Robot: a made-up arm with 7 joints. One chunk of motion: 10 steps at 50 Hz.
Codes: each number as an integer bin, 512 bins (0 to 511) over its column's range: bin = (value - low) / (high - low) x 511, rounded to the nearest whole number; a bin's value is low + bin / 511 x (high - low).
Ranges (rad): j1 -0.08..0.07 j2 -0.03..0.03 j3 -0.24..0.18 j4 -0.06..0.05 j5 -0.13..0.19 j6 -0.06..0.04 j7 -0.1..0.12
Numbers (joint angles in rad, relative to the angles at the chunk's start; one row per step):
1: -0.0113 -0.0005 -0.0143 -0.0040 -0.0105 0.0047 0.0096
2: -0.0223 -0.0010 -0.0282 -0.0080 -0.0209 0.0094 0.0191
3: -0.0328 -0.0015 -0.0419 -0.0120 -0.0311 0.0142 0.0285
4: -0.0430 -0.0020 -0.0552 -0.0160 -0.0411 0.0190 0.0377
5: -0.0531 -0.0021 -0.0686 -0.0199 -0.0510 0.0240 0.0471
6: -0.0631 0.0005 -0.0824 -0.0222 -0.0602 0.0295 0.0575
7: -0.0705 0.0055 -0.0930 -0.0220 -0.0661 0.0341 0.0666
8: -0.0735 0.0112 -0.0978 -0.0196 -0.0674 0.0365 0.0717
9: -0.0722 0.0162 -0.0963 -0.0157 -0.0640 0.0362 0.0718
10: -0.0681 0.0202 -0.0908 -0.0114 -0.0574 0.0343 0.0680
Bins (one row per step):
1: 234 251 275 260 191 331 255
2: 197 247 258 242 174 355 277
3: 161 243 241 223 158 379 298
4: 126 238 225 204 142 404 320
5: 92 238 209 186 126 429 342
6: 58 260 192 176 111 457 366
7: 32 302 179 177 102 481 387
8: 22 351 173 188 100 493 399
9: 27 393 175 206 105 492 399
10: 41 428 182 226 116 482 390

